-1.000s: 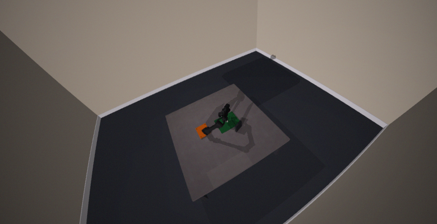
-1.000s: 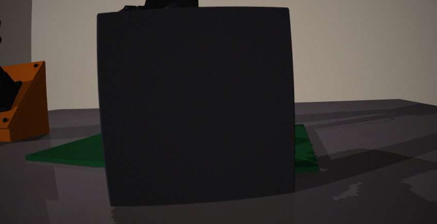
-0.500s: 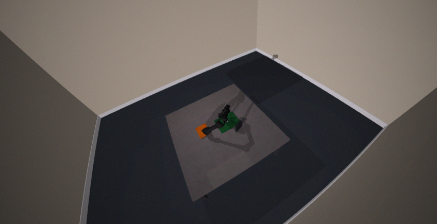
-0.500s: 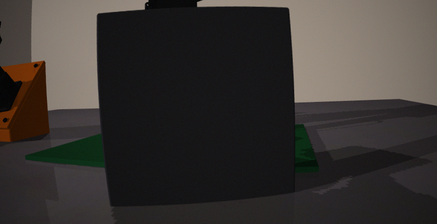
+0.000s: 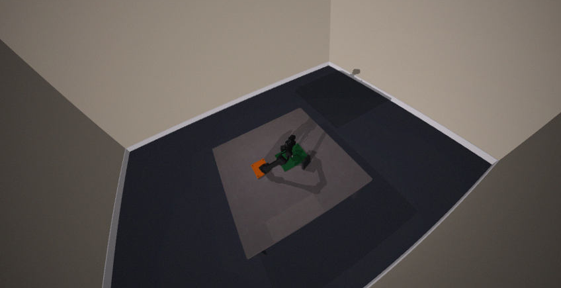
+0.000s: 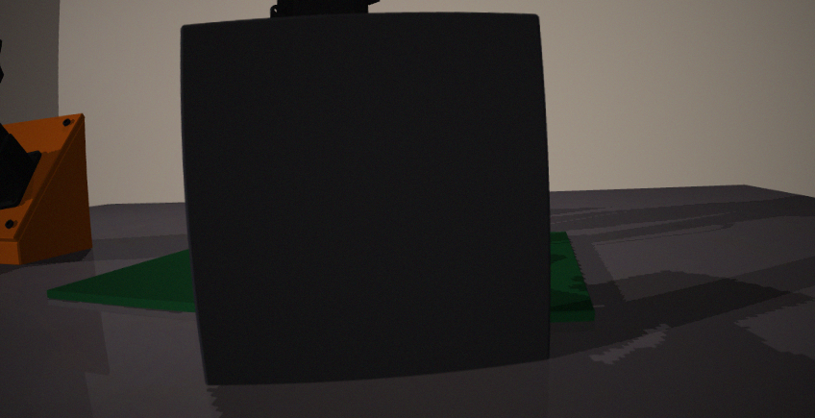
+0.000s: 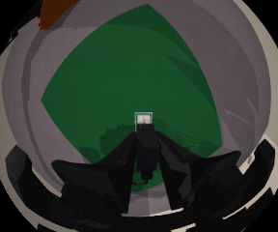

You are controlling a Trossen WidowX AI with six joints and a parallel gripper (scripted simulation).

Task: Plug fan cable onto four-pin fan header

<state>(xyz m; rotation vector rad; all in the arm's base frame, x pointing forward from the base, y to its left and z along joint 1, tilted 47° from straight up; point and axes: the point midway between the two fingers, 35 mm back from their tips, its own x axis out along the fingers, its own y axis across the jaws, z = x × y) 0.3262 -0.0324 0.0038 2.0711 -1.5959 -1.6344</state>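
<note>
The dark fan plug is 10 mm ahead of my gripper tip, 10 mm to the right of it and 10 mm above it. From my gripper tip the other things lie so: green board: 10 mm ahead, 10 mm to the right, 60 mm below; then black fan: 50 mm ahead, 180 mm to the right, 20 mm above; then four-pin fan header: 10 mm ahead, 10 mm to the right, 40 mm below.
</note>
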